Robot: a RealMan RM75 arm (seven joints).
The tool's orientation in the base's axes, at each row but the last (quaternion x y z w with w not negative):
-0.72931 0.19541 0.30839 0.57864
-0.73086 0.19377 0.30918 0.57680
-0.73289 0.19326 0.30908 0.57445
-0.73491 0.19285 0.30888 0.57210
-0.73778 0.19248 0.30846 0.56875
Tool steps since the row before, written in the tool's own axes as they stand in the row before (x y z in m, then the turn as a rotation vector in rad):
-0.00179 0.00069 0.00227 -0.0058 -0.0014 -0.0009
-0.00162 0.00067 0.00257 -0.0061 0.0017 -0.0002
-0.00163 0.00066 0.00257 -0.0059 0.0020 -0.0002
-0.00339 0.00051 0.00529 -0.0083 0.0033 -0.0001
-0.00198 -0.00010 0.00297 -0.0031 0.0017 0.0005
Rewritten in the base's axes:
-0.00226 0.00189 0.00039 -0.0032 -0.0009 0.0051
-0.00220 0.00218 0.00024 -0.0055 -0.0011 0.0029
-0.00221 0.00218 0.00024 -0.0056 -0.0011 0.0026
-0.00405 0.00470 0.00110 -0.0082 -0.0016 0.0032
-0.00209 0.00274 0.00092 -0.0035 -0.0002 0.0008

